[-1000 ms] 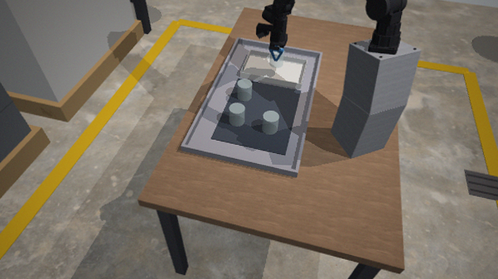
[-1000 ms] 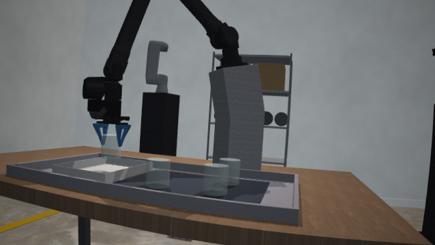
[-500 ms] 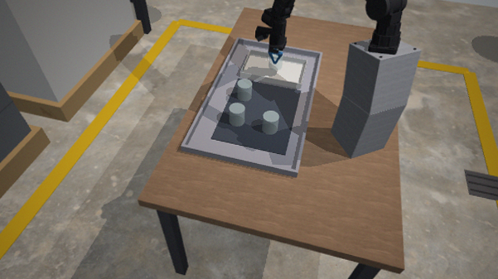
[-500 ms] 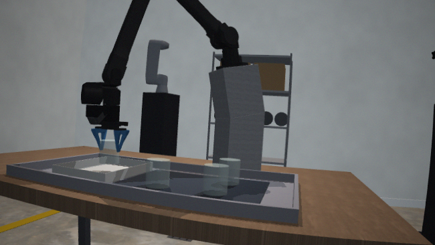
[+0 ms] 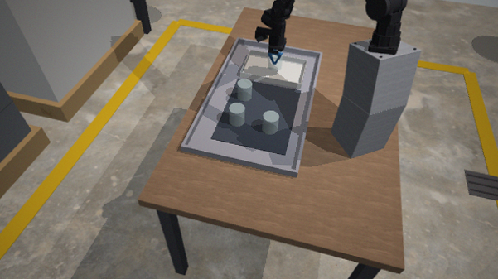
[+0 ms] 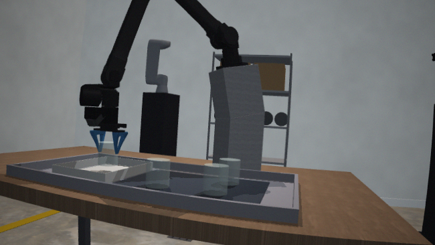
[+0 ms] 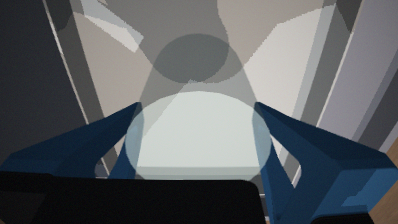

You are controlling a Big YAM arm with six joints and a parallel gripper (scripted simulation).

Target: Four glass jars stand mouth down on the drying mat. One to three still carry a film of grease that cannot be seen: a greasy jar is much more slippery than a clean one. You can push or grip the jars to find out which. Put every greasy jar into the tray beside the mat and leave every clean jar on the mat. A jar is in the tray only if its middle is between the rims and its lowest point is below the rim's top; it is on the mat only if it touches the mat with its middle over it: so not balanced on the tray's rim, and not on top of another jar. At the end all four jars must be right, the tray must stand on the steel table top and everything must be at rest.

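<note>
Right now my hand is 60 mm above the white-floored tray. Also, from my hand: steel table top (210 mm to the left, 70 mm below, 20 mm behind); dark drying mat (310 mm to the left, 70 mm below, 50 mm behind).
</note>
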